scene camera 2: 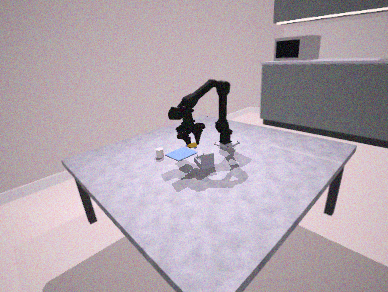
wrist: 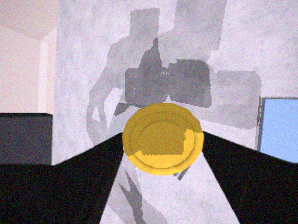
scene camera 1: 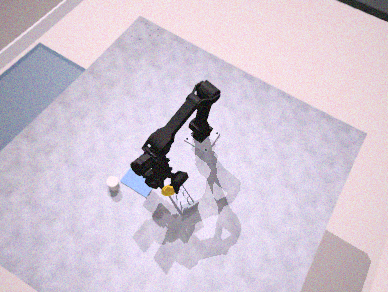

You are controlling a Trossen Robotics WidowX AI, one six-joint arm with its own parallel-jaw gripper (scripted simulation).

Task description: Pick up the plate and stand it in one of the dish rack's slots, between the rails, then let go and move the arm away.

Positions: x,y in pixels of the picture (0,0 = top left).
Labels:
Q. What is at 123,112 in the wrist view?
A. A grey dish rack.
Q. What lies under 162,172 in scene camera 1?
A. The gripper.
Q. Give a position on a yellow plate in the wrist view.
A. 162,138

